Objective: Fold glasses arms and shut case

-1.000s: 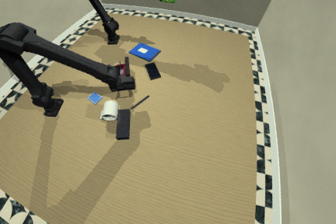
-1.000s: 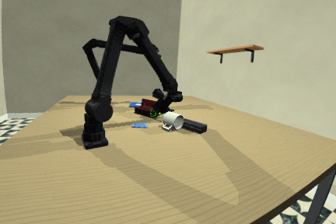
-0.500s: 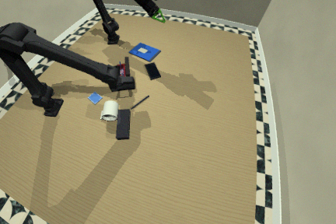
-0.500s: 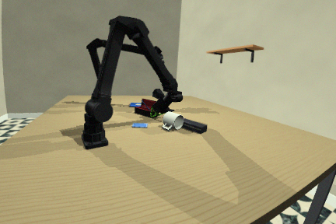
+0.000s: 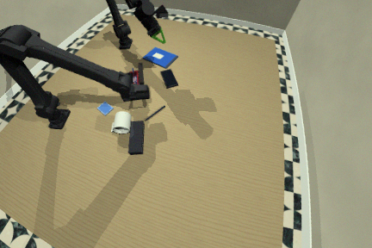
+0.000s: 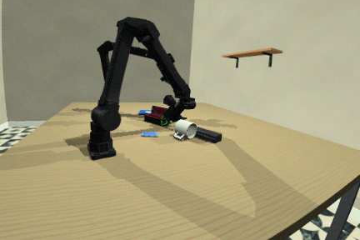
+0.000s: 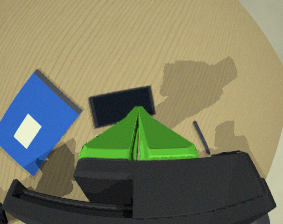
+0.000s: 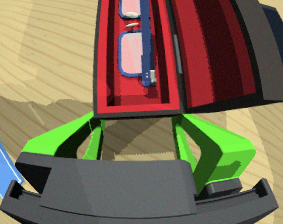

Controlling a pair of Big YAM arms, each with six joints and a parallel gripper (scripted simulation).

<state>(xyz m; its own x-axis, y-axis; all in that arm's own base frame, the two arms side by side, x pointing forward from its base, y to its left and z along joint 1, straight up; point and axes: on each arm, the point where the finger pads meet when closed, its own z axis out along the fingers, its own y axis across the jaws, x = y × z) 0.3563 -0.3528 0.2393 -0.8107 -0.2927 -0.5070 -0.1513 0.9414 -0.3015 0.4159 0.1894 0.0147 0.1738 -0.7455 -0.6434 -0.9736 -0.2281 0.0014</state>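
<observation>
Now: the glasses case 13 cm behind my left hand, 13 cm to the right of it and 20 cm below it.
</observation>
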